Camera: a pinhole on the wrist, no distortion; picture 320 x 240 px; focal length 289.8 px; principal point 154.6 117.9 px. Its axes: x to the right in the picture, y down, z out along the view. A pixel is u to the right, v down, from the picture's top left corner.
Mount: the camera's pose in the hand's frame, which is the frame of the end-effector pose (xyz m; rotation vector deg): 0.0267 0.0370 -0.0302 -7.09 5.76 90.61
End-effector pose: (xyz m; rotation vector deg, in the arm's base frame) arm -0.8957 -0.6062 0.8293 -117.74 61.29 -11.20
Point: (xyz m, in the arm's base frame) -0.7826 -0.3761 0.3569
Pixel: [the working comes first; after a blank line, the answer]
In the camera's frame: 0.0751 0.0182 0.5499

194.2 127.5
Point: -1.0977 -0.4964 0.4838
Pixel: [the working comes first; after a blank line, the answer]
In the camera's frame: 0.2639 0.1560 0.2757

outside the picture
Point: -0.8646 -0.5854 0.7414
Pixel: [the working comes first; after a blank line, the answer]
In the camera's frame: -0.0173 0.0025 0.1145

110.9 124.3
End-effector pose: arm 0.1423 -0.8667 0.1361 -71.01 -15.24 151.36
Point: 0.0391 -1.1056 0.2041
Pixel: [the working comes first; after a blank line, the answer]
In the camera's frame: 0.1622 0.0706 0.1963

outside the picture
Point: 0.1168 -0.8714 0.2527
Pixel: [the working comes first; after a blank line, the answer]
In the camera's frame: -0.0746 0.0969 0.1156

outside the picture
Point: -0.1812 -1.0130 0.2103
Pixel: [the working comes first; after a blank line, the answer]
In the camera's frame: 0.0714 -0.0882 0.3503

213.7 44.9
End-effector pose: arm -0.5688 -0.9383 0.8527 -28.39 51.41 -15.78
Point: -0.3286 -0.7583 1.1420
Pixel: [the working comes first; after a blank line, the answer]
In the camera's frame: -0.0863 0.1500 0.4207

95.2 221.2
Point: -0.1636 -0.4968 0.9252
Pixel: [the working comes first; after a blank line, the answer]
In the camera's frame: 0.2349 0.0104 0.5619

275.8 123.3
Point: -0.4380 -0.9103 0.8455
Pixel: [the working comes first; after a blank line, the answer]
In the camera's frame: -0.0265 -0.0464 0.1364

98.3 19.3
